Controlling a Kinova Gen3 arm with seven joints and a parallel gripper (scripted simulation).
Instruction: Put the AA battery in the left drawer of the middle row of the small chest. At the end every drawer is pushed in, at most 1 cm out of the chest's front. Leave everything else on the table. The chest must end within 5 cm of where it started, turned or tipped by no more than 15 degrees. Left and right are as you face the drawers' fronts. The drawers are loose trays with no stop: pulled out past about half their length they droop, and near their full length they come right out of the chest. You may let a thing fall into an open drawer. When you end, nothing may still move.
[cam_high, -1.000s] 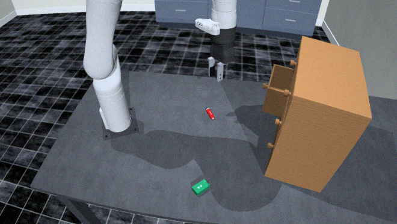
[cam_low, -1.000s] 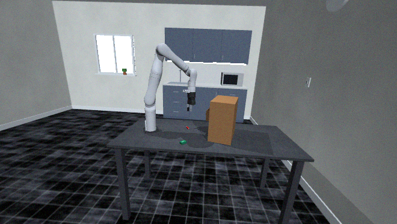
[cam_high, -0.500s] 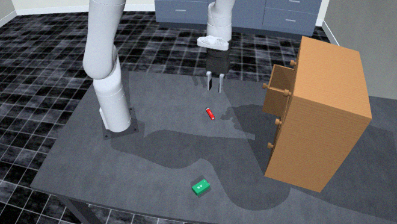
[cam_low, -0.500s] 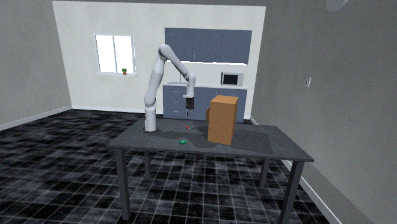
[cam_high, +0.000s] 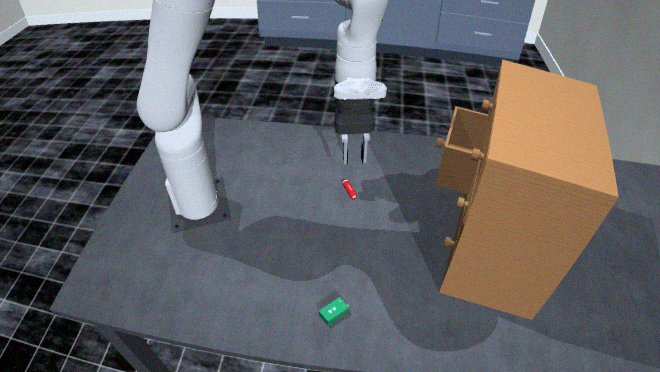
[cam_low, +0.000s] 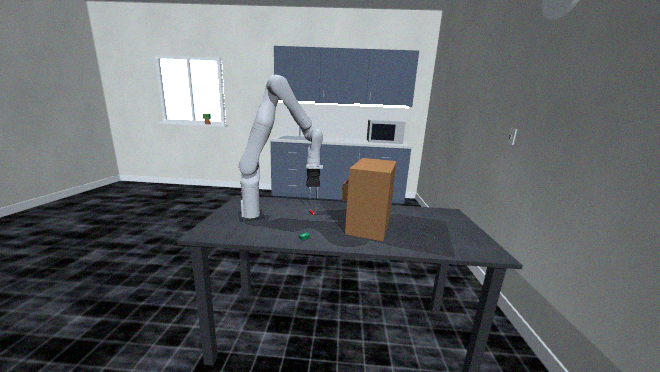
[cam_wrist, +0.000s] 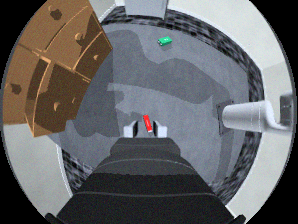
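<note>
Right now my hand is 110 mm above the AA battery and 10 mm past it. Also, from my hand: small green block (290 mm to the right, 100 mm below, 50 mm behind).
</note>
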